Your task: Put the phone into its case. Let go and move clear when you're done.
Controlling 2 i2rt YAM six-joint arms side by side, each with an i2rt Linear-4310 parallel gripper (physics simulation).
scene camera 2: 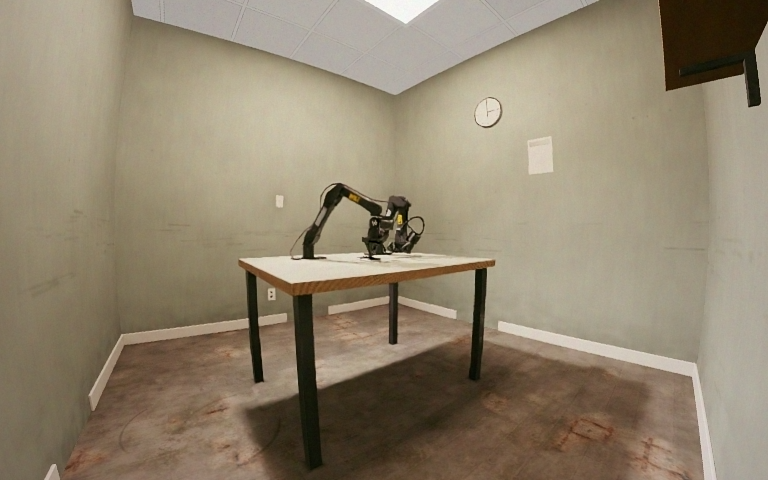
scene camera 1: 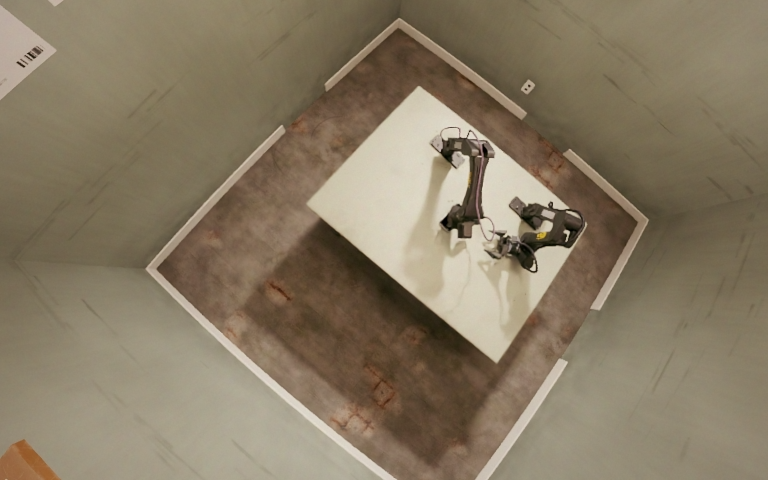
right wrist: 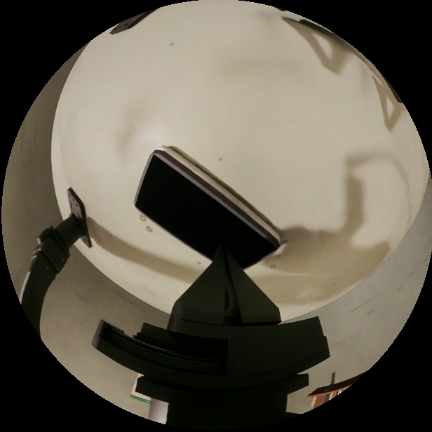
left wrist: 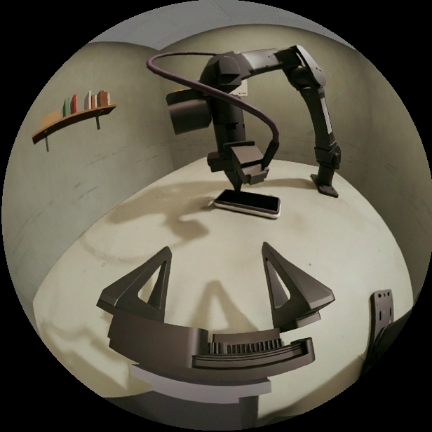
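Observation:
The phone [left wrist: 248, 201] [right wrist: 195, 205] lies screen up on its pale case [left wrist: 272, 215] [right wrist: 212, 182]. A strip of the phone's side shows above the case's rim along one long edge; how deep it sits is hard to tell. My right gripper [left wrist: 237, 193] [right wrist: 221, 248] is shut and empty, its tips pointing down over or at the phone near one end; whether they touch is unclear. In scene camera 1 my right arm hides the phone. My left gripper [scene camera 1: 492, 243] [left wrist: 214, 248] is open and empty, low over the table and apart from the phone.
Both arms stand on the white table [scene camera 1: 368, 169] [scene camera 2: 317, 271]. My right arm [scene camera 1: 475, 181] [scene camera 2: 328, 209] reaches across to the phone. The base plate [left wrist: 382, 310] of my left arm stands at the lower right of the left wrist view. A wall shelf [left wrist: 75, 121] hangs away from the table.

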